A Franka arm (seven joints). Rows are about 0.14 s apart.
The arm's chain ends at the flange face. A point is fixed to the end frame.
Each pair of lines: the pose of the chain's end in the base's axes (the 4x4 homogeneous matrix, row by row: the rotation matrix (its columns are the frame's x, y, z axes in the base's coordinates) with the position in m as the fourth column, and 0 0 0 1 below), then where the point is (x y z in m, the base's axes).
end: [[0.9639, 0.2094, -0.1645, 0.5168], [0.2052, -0.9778, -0.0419, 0.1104], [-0.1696, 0.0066, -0.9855, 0.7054], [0, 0, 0, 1]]
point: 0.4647 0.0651 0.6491
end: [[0.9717, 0.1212, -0.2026, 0.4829], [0.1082, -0.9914, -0.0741, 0.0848], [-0.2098, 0.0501, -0.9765, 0.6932], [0, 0, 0, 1]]
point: 0.4249 0.0418 0.6409
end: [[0.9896, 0.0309, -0.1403, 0.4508], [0.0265, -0.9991, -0.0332, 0.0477], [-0.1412, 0.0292, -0.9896, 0.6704], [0, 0, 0, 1]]
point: 0.3931 0.0112 0.6131
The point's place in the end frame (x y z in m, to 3 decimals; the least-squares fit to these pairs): -0.050 0.033 0.066
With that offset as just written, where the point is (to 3 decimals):
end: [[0.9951, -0.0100, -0.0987, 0.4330], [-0.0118, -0.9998, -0.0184, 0.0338], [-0.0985, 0.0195, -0.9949, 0.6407], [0, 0, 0, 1]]
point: 0.376 0.000 0.581
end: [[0.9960, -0.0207, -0.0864, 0.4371], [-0.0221, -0.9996, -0.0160, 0.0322], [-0.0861, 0.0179, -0.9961, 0.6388], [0, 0, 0, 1]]
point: 0.381 -0.001 0.578
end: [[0.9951, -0.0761, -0.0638, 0.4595], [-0.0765, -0.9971, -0.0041, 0.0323], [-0.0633, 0.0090, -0.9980, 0.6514], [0, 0, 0, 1]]
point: 0.403 0.003 0.589
